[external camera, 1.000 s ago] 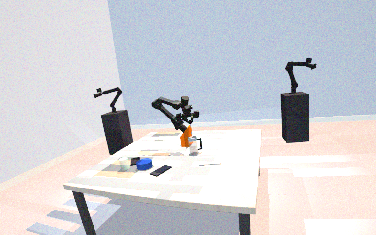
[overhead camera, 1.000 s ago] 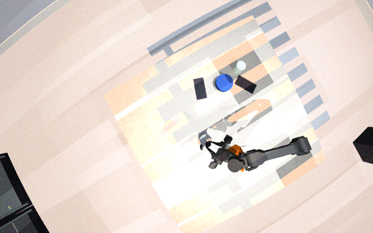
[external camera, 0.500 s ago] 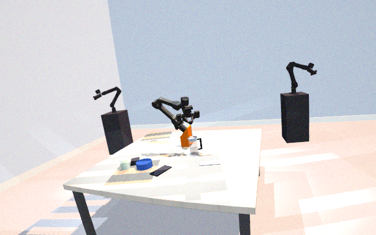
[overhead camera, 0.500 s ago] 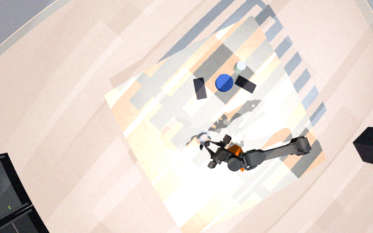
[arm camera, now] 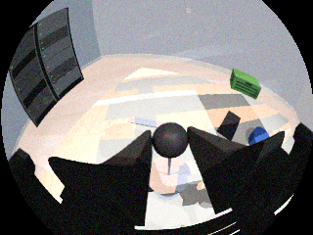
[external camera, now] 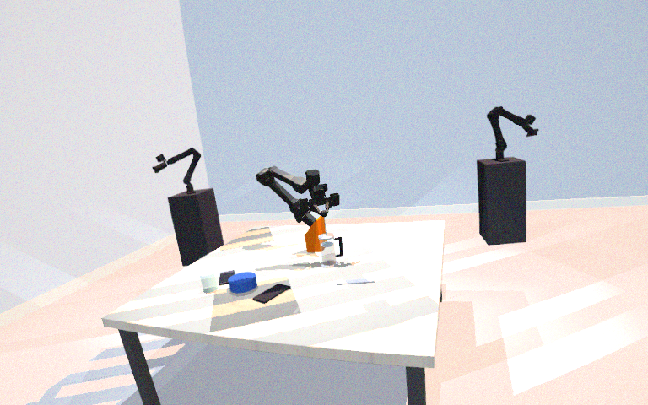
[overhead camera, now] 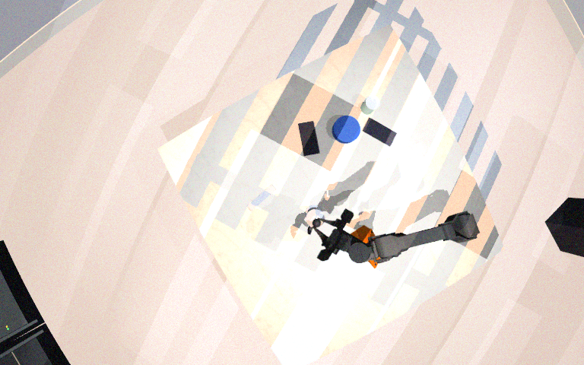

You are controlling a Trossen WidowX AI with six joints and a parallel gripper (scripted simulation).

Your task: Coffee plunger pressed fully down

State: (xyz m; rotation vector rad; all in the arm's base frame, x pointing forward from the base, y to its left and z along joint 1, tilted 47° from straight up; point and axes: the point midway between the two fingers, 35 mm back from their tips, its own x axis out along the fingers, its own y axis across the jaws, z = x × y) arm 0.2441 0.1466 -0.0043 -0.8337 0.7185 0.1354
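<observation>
Right now my gripper tip is 2 cm past the coffee press, 1 cm to the right of it and 13 cm above it. Round my gripper tip: thin pale strip 19 cm ahead, 13 cm to the left, 25 cm below.
</observation>
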